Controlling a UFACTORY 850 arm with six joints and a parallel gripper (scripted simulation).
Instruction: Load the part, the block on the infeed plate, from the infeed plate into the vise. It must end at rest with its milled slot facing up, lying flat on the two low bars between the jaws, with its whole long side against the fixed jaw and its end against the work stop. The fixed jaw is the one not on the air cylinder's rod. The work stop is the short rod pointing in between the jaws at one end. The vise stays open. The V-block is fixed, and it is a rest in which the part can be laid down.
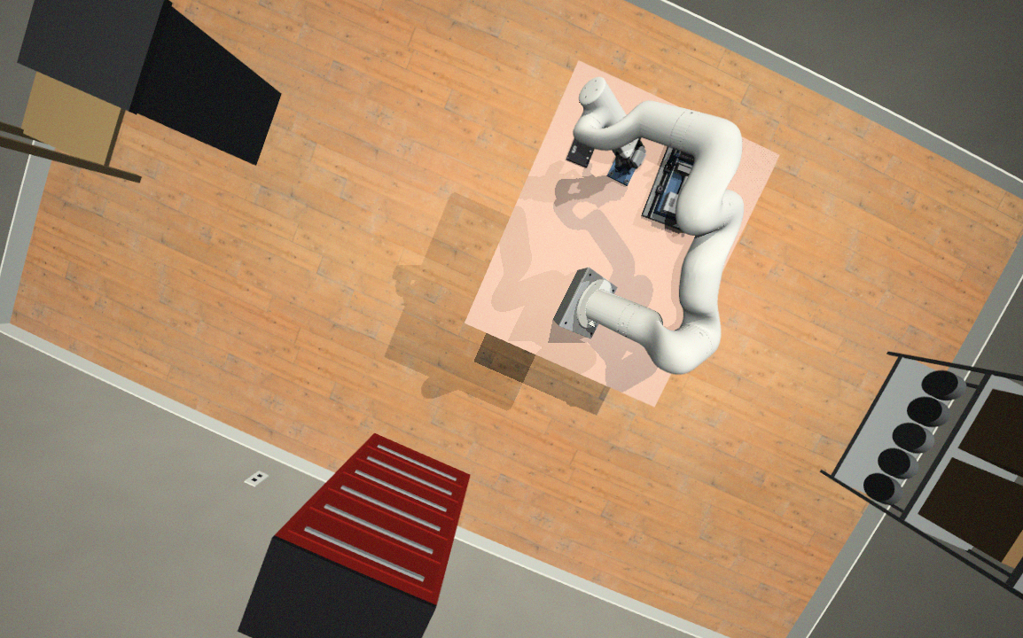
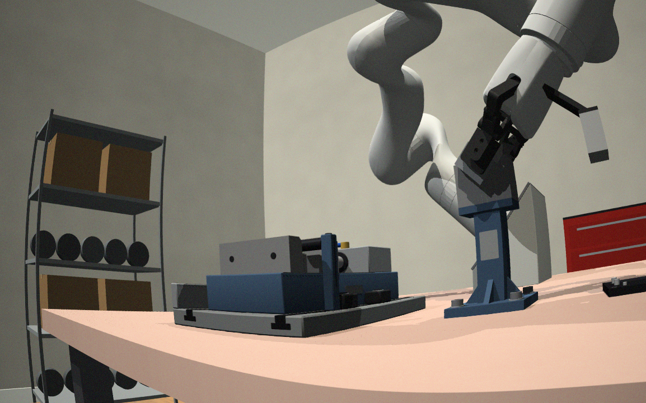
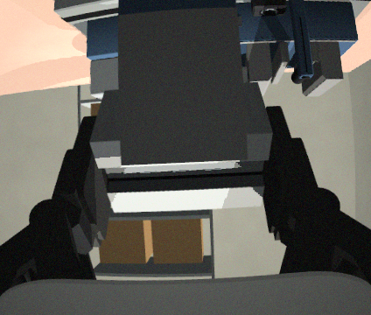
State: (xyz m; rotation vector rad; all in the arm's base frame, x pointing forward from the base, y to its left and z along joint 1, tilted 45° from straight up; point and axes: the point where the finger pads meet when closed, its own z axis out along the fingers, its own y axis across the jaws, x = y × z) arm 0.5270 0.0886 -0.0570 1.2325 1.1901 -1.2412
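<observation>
Right now my hand is right at the part. Also, from my hand: cylinder rod 23 cm to the right, 9 cm below, 1 cm ahead; then black infeed plate 17 cm to the left, 16 cm below; then work stop rod 18 cm to the right, 10 cm ahead, 7 cm below.
</observation>
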